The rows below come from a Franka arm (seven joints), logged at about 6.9 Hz.
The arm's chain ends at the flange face. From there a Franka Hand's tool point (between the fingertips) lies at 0.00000 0.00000 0.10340 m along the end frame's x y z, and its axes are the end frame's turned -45 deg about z.
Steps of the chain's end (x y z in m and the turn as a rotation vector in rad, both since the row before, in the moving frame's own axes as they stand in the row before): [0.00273 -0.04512 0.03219 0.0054 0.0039 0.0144]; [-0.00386 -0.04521 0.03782 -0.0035 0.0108 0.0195]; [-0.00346 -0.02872 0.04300 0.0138 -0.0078 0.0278]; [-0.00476 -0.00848 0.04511 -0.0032 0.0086 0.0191]
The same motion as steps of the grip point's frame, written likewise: [0.03452 -0.03008 0.03219 0.0011 0.0066 0.0144]; [0.02976 -0.03365 0.03781 -0.0101 0.0052 0.0195]; [0.01832 -0.02433 0.04299 0.0153 0.0042 0.0278]; [0.00302 -0.00850 0.04511 -0.0083 0.0038 0.0191]
